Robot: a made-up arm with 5 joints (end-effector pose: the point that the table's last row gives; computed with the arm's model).
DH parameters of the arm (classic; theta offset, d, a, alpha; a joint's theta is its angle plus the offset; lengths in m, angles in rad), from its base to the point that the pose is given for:
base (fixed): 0 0.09 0 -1.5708
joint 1: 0 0.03 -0.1 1.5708
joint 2: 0.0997 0 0.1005 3.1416
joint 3: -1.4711 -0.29 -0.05 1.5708
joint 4: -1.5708 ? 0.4 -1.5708
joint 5: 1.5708 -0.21 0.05 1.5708
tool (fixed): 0 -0.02 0 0
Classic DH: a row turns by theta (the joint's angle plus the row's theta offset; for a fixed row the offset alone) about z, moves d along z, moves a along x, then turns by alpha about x.
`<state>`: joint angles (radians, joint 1 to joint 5).
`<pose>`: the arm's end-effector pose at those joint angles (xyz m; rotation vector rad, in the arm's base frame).
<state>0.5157 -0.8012 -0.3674 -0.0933 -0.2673</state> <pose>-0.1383 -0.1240 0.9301 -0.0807 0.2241 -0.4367</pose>
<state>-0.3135 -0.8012 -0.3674 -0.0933 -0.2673</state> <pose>-0.7128 -0.1240 0.5555 0.1034 -0.5914 -0.4377</pose>
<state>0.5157 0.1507 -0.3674 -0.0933 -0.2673</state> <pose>0.1296 -0.4133 0.7782 0.2827 0.2668 0.4451</pose>
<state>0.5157 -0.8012 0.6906 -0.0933 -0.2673</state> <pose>0.0208 0.3670 0.8399 -0.4995 0.1309 -1.4075</pose>
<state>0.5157 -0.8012 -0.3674 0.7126 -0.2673</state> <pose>0.0186 0.1885 0.9132 -0.8112 0.3889 -0.1169</pose>
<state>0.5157 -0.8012 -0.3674 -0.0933 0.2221</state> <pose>-0.1566 -0.1181 0.9125 0.0280 0.7053 -0.4517</pose>
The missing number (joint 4, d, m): 0.48
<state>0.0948 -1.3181 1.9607 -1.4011 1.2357</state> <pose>0.4822 0.2924 0.1863 0.9678 -1.3906 -1.7198</pose>
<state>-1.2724 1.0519 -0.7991 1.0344 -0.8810</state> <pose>-0.6989 -0.3518 0.1585 1.2616 1.9145 -1.8428</pose>
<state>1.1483 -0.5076 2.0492 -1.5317 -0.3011</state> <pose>0.1271 0.6037 0.0405 -0.7573 -1.2779 -1.5964</pose>
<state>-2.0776 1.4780 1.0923 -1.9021 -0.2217</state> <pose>0.2080 -0.3561 -0.2106 0.9976 -1.1681 1.8072</pose>
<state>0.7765 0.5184 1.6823 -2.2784 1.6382</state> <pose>-0.3420 0.4790 0.2886 1.8278 0.3471 0.2513</pose>
